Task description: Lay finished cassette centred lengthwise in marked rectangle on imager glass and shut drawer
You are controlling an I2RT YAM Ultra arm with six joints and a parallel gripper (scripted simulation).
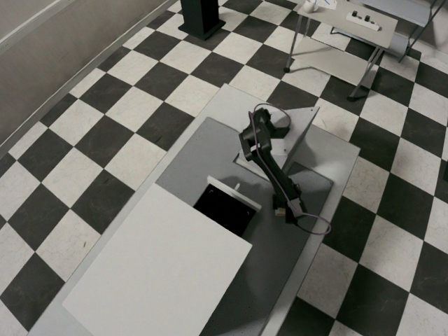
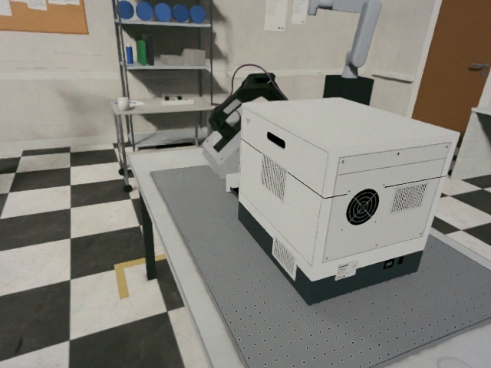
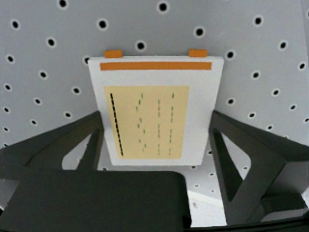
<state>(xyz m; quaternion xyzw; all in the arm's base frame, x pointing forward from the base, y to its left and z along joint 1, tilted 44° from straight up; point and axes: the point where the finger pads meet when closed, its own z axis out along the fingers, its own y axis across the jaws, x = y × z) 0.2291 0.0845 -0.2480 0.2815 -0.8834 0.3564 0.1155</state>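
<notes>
Right now my hand is 220 mm short of the drawer, 210 mm to the left of it and 40 mm below it. From my hand the other things lie so: finished cassette: right at my hand.
</notes>
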